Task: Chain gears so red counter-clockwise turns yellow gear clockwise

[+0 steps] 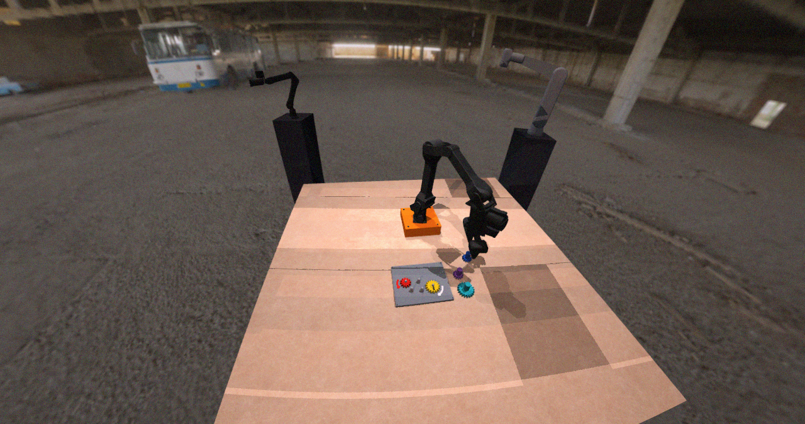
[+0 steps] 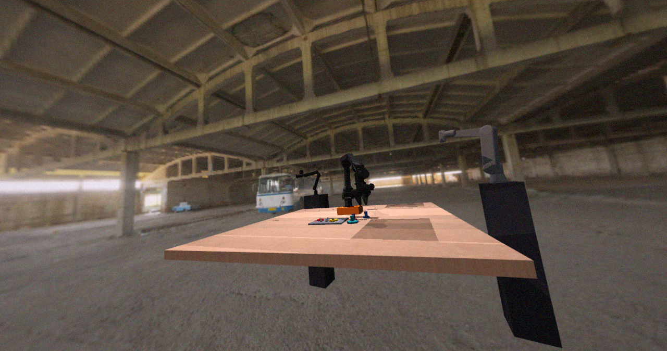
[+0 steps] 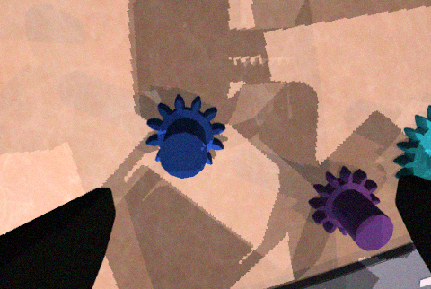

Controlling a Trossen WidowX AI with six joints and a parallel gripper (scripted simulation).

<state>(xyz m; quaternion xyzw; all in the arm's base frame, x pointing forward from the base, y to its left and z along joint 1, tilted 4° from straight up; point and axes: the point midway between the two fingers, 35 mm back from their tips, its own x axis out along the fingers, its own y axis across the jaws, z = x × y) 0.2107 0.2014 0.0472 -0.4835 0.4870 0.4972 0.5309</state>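
Right now my gripper tip is 2 cm past the blue gear and 6 cm above it. From my gripper tip the other things lie so: purple gear: 6 cm ahead, 5 cm to the right, 6 cm below; white arrow: 14 cm ahead, 12 cm to the right, 7 cm below; teal gear: 13 cm ahead, 3 cm to the right, 6 cm below.
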